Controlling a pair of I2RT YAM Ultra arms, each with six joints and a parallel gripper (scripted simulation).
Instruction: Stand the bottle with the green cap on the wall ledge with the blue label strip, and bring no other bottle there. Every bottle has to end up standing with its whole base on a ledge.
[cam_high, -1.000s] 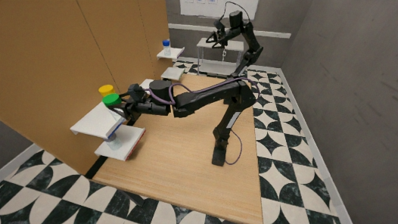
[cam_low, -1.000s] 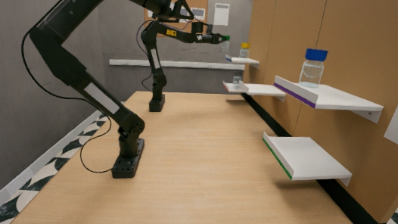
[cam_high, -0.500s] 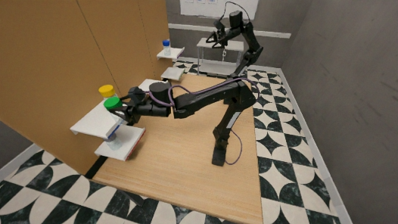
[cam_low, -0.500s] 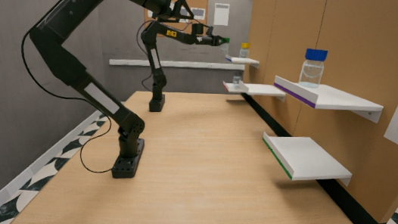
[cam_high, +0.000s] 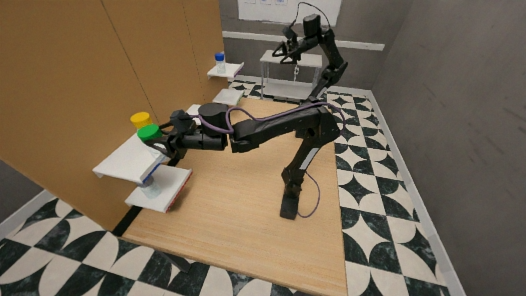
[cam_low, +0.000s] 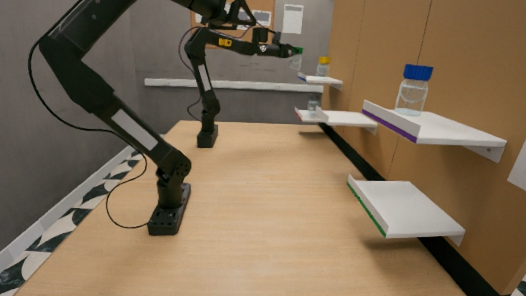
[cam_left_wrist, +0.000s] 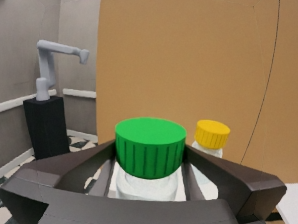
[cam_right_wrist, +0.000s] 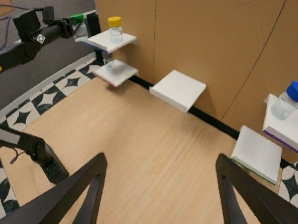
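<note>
Now: the yellow-capped bottle 12 cm ahead of my left hand, 9 cm to the right of it and 7 cm below it. Round my left hand: blue-capped bottle: 75 cm to the right, 14 cm ahead, 7 cm below; then green-capped bottle: 4 cm below.
</note>
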